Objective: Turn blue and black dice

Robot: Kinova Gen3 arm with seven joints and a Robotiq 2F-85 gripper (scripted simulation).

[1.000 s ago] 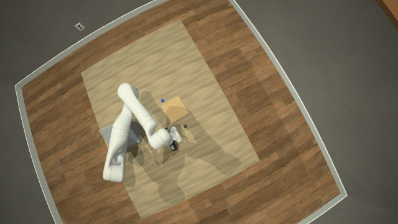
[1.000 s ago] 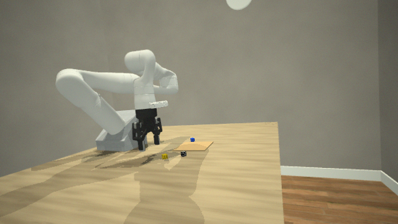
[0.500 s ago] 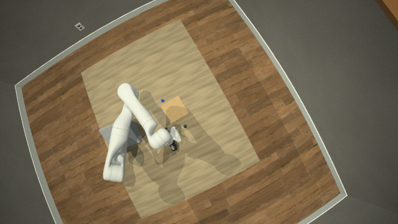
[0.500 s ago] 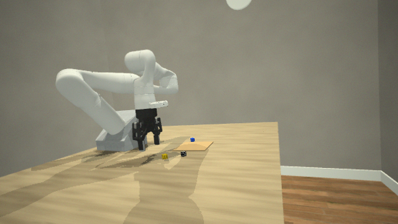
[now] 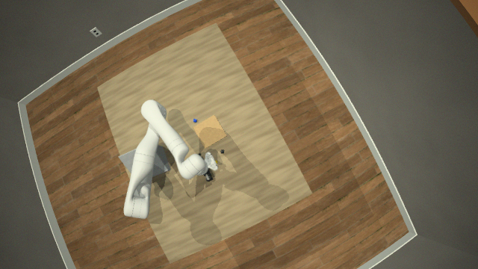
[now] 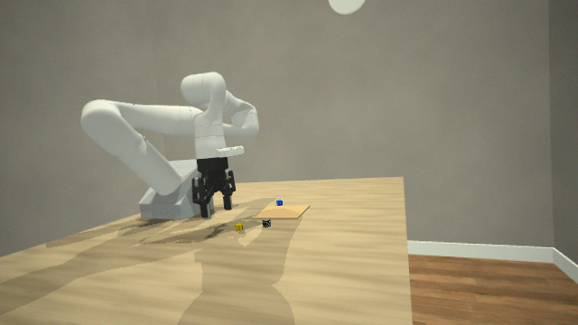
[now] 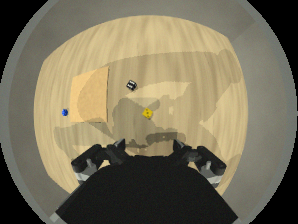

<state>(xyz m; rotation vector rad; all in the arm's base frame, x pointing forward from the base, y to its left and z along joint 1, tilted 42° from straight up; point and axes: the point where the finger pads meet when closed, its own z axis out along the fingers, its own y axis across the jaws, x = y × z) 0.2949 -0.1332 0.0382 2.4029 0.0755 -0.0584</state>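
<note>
My hand is 5 cm short of the yellow die, 1 cm to the right of it and 4 cm above it. From my hand the other things lie so: black die 11 cm ahead, 5 cm to the left, 4 cm below; tan mat 9 cm ahead, 18 cm to the left, 4 cm below; blue die 3 cm ahead, 27 cm to the left, 4 cm below.
</note>
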